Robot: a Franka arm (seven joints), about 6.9 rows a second.
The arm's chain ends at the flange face. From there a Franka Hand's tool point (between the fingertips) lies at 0.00 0.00 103.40 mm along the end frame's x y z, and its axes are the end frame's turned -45 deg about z.
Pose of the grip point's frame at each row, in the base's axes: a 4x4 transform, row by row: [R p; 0 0 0 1], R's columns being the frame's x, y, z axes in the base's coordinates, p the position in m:
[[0.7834, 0.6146, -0.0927, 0.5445], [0.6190, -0.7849, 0.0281, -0.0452], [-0.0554, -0.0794, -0.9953, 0.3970], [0, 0, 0, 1]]
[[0.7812, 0.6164, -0.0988, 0.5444], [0.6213, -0.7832, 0.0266, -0.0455], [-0.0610, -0.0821, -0.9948, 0.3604], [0, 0, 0, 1]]
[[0.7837, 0.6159, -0.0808, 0.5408], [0.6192, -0.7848, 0.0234, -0.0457], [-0.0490, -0.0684, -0.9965, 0.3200], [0, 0, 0, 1]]
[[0.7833, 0.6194, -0.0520, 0.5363], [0.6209, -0.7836, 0.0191, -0.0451], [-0.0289, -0.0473, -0.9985, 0.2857], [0, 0, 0, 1]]
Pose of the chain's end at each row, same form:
[[0.9885, -0.1194, -0.0927, 0.5541], [-0.1173, -0.9927, 0.0281, -0.0481], [-0.0953, -0.0170, -0.9953, 0.4999], [0, 0, 0, 1]]
[[0.9883, -0.1165, -0.0988, 0.5546], [-0.1145, -0.9931, 0.0266, -0.0483], [-0.1012, -0.0149, -0.9948, 0.4633], [0, 0, 0, 1]]
[[0.9897, -0.1187, -0.0808, 0.5492], [-0.1171, -0.9928, 0.0234, -0.0481], [-0.0830, -0.0137, -0.9965, 0.4230], [0, 0, 0, 1]]
[[0.9919, -0.1159, -0.0520, 0.5417], [-0.1150, -0.9931, 0.0191, -0.0471], [-0.0539, -0.0130, -0.9985, 0.3889], [0, 0, 0, 1]]

